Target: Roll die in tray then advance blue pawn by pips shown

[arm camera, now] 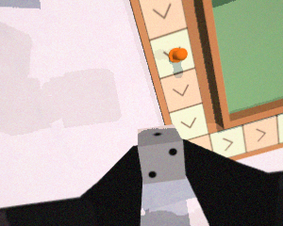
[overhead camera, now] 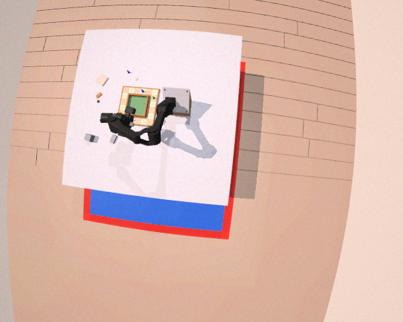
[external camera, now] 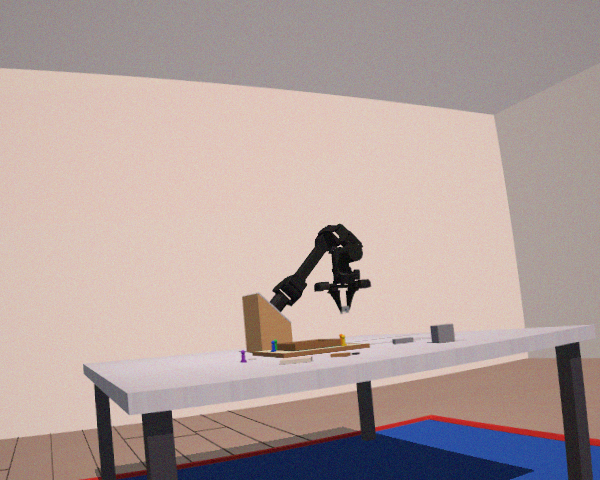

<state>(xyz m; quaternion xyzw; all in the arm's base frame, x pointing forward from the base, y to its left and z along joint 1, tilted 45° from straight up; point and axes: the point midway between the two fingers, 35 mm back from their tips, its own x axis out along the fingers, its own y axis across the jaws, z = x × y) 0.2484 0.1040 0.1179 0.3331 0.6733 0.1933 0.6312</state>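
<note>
Right now the blue pawn is 270 mm to the right of my gripper tip, 90 mm below it and 10 mm behind it. Also, from my gripper tip: orange pawn 90 mm below, 50 mm to the right, 50 mm ahead; white die right at my gripper tip; green tray 160 mm to the right, 110 mm below, 20 mm ahead.
</note>
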